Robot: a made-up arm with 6 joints.
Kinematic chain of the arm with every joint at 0, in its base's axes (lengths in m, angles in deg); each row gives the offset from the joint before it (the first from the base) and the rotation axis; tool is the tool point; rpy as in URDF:
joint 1: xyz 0 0 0.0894 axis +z
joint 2: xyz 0 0 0 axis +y
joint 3: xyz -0.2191 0 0.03 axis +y
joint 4: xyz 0.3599 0 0.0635 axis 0.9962 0 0.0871
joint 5: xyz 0 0 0 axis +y
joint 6: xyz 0.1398 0 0.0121 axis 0.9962 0 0.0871
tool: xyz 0 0 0 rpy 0 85 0
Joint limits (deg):
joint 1: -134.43..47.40
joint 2: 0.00..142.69
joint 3: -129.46..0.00
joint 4: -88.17..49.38
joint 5: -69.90..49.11
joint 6: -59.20..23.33
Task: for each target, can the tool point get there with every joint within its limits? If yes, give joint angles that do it. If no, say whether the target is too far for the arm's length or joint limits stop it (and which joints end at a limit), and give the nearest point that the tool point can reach.
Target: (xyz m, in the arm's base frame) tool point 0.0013 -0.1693 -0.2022
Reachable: yes | joints -88.48 103.86 -15.98 -26.03 2.91 -16.43
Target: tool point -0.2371 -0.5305 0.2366
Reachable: yes | joints -116.67 107.81 -83.00 -17.49 -38.54 13.70
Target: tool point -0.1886 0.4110 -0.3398
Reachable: no: joint limits stop it (at a limit: joint 1, joint 2) | nearest point 0.0256 0.2193 -0.2207 | short by 0.311 m
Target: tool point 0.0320 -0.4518 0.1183
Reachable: yes | joints -84.78 79.17 -50.50 -23.55 9.43 -42.41
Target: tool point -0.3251 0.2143 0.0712
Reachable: no: joint limits stop it (at a limit: joint 2, joint 3, joint 5) | nearest point -0.1625 0.1071 -0.0536 | short by 0.231 m
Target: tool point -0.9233 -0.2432 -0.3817
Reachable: no: too far | nearest point -0.4442 -0.3115 -0.1168 | short by 0.552 m
